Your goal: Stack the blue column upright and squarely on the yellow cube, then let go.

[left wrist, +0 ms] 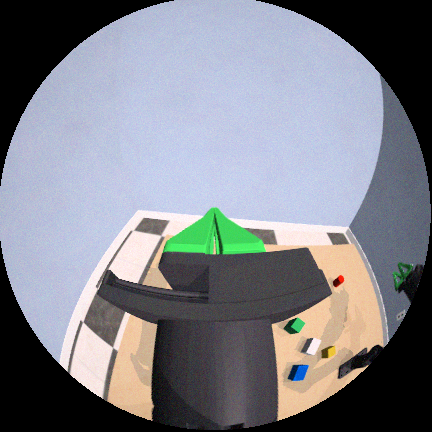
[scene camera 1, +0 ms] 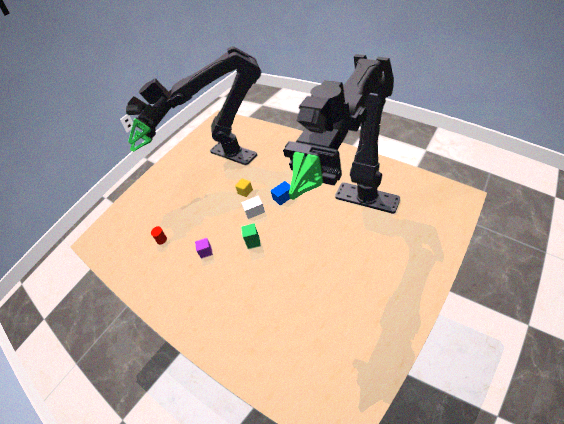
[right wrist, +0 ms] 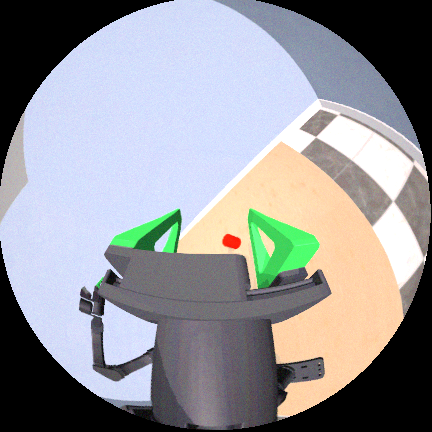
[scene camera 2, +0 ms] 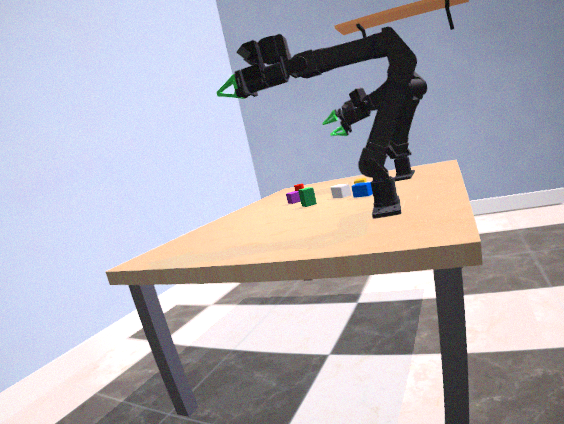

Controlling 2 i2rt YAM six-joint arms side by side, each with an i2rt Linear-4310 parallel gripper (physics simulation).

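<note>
The blue column lies on its side on the table. The yellow cube sits on the table to the left of the blue column in scene camera 1, apart from it and with nothing on it. My left gripper is shut and empty, high above the table. My right gripper is open and empty, raised well above the table; in scene camera 1 it is at the upper left.
A white block stands close to the blue column and yellow cube. A green block, a purple cube and a red cylinder stand farther from the arm bases.
</note>
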